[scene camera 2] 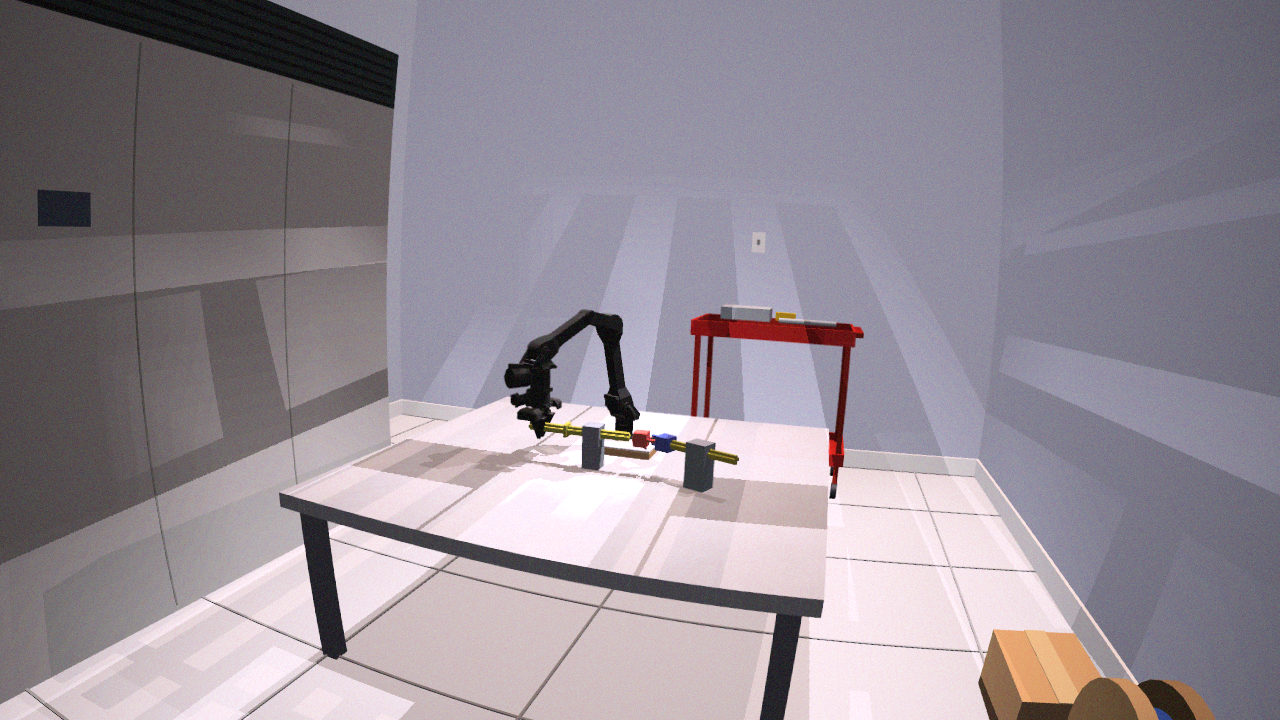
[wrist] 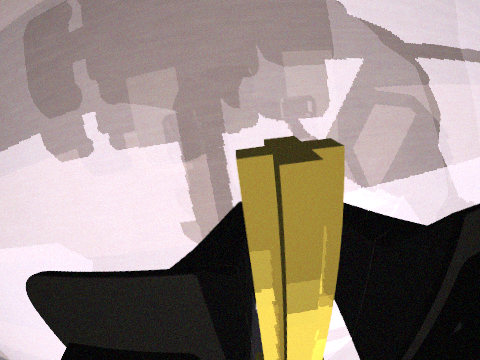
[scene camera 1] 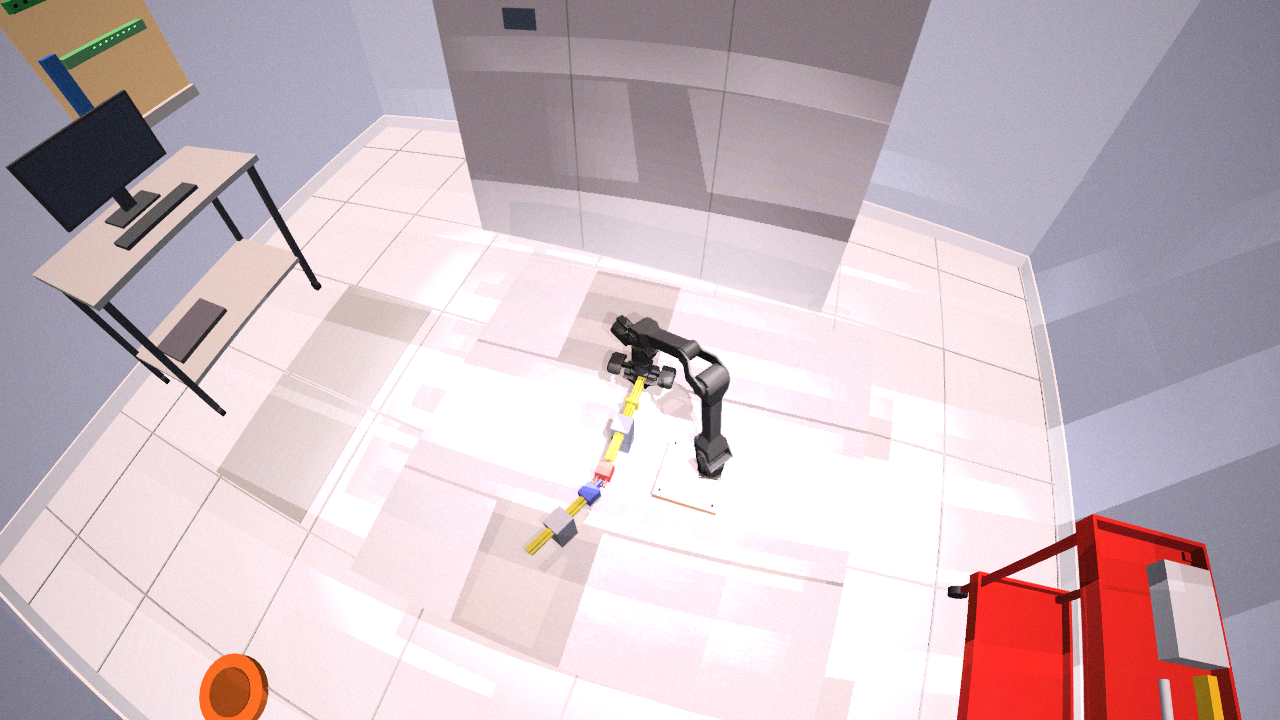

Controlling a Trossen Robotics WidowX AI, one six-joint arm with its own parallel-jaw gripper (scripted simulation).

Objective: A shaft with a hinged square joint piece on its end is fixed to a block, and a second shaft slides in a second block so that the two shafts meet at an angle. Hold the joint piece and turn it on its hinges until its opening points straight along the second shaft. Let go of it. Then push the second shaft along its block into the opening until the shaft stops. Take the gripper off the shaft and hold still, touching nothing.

Labels:
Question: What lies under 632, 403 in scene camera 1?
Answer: A yellow shaft.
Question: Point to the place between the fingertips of my gripper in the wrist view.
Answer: At 274, 207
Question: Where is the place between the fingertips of my gripper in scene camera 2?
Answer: At 540, 437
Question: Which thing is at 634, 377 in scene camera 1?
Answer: My gripper.

